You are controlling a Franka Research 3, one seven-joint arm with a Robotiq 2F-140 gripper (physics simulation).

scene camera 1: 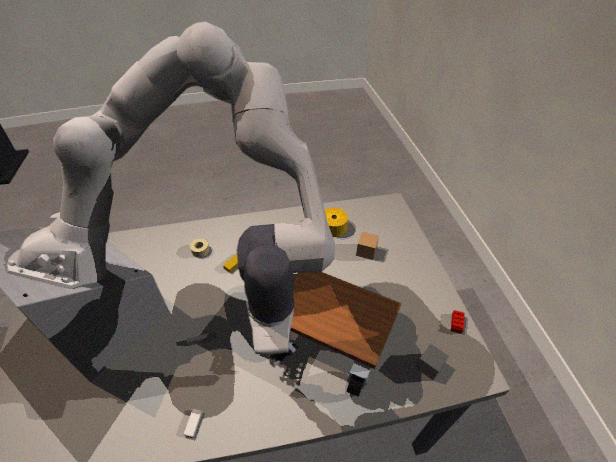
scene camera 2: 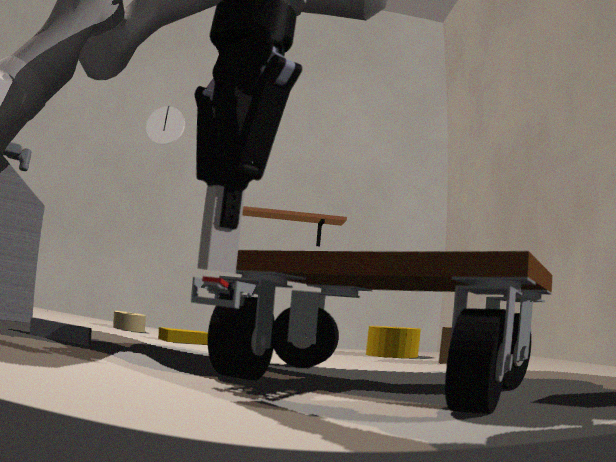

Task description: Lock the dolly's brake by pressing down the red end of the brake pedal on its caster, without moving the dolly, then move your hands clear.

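The dolly's brown wooden deck [scene camera 1: 345,320] [scene camera 2: 390,265] stands level on black caster wheels. The near-left caster [scene camera 2: 240,340] carries a grey brake bracket, and the red end of the brake pedal [scene camera 2: 215,282] shows inside it, sloping down slightly to the right. My gripper [scene camera 2: 218,267] is shut and empty, pointing down beside the deck's left end. Its light grey fingertips are right above the red end; whether they touch it I cannot tell. In scene camera 1 the arm's hand hides the fingertips and the pedal.
A wooden bar [scene camera 2: 295,215] rises behind the deck. On the table are a yellow cylinder [scene camera 1: 336,222] [scene camera 2: 393,342], a tan ring [scene camera 1: 199,248] [scene camera 2: 129,321], a yellow block [scene camera 1: 231,263] [scene camera 2: 182,335], an orange-brown cube [scene camera 1: 368,245], a red brick [scene camera 1: 458,321] and a white block [scene camera 1: 193,424].
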